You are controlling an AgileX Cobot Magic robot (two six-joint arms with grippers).
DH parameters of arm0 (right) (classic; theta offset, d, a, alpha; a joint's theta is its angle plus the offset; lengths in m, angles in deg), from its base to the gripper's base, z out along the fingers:
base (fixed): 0 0 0 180
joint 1: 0 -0.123 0 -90
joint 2: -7.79 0 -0.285 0
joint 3: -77.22 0 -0.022 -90
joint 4: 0 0.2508 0 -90
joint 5: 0 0 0.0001 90
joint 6: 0 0.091 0 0
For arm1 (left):
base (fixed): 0 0 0 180
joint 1: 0 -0.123 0 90
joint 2: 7.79 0 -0.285 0
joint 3: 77.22 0 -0.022 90
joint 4: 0 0.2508 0 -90
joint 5: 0 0 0.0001 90
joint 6: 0 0.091 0 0
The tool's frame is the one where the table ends.
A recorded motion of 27 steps. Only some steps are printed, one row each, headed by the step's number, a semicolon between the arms.
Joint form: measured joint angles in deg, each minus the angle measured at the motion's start. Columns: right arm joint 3, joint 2, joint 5, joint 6, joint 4, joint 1; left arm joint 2, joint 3, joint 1, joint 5, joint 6, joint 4.
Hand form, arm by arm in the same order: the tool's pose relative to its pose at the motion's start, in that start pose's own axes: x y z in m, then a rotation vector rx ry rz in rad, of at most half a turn. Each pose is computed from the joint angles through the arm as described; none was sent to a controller.
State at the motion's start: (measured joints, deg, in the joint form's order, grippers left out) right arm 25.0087 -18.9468 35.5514 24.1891 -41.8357 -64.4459; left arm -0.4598 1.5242 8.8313 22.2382 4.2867 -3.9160
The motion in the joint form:
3: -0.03 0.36 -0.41 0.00 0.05 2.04; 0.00 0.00 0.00 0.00 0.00 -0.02
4: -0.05 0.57 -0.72 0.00 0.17 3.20; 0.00 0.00 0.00 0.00 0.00 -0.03
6: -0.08 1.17 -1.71 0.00 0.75 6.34; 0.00 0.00 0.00 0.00 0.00 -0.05
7: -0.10 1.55 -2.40 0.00 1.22 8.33; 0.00 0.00 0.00 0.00 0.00 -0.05
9: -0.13 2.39 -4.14 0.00 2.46 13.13; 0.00 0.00 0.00 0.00 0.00 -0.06
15: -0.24 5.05 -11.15 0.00 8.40 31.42; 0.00 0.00 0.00 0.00 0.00 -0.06
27: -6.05 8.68 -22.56 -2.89 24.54 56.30; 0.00 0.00 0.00 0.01 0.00 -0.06
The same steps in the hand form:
3: 0.0005 -0.0026 -0.0012 0.0303 -0.0006 0.0123; 0.0000 0.0000 0.0000 0.0001 0.0000 -0.0003
4: 0.0007 -0.0039 -0.0020 0.0462 -0.0020 0.0205; 0.0000 0.0000 0.0000 0.0002 0.0000 -0.0005
6: 0.0010 -0.0072 -0.0043 0.0865 -0.0085 0.0459; 0.0000 0.0000 0.0000 0.0003 0.0000 -0.0008
7: 0.0012 -0.0090 -0.0058 0.1110 -0.0137 0.0628; 0.0000 0.0000 0.0000 0.0003 0.0000 -0.0008
9: 0.0012 -0.0131 -0.0095 0.1696 -0.0280 0.1032; 0.0000 0.0000 0.0000 0.0004 0.0000 -0.0010
15: -0.0001 -0.0246 -0.0237 0.3937 -0.1003 0.2485; 0.0000 0.0000 0.0000 0.0004 0.0000 -0.0010
27: 0.0199 -0.0264 -0.0285 0.6687 -0.2065 0.4670; 0.0000 0.0000 0.0000 0.0004 0.0001 -0.0010

